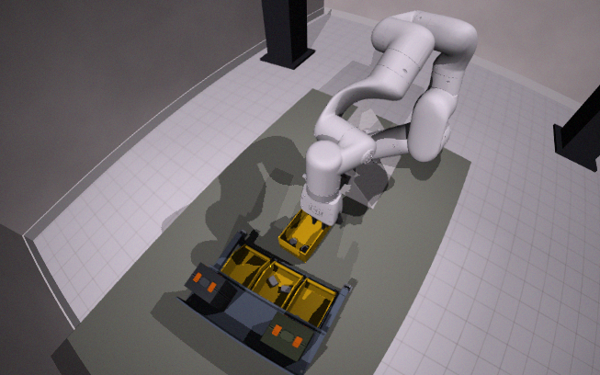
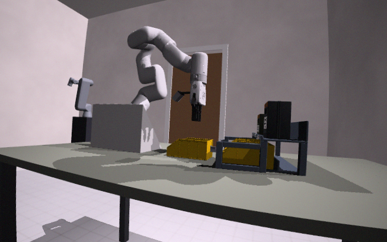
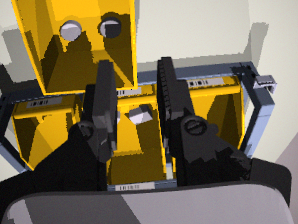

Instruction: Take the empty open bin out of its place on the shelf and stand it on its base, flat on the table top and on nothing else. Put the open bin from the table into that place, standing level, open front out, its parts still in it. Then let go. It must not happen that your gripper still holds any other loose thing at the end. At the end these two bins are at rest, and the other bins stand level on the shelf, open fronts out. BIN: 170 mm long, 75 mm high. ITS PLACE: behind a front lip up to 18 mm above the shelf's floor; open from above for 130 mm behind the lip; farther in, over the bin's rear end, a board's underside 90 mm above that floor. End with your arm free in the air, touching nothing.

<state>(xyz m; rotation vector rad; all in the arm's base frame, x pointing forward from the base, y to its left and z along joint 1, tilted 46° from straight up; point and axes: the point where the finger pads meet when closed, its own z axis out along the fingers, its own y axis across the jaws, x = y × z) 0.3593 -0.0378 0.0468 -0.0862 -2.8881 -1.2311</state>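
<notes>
The shelf's front bar is 12 cm ahead of my hand, 3 cm to the right of it and 16 cm below it. From my hand the other things lie so: black box: 32 cm ahead, 14 cm to the right, 1 cm below.
</notes>
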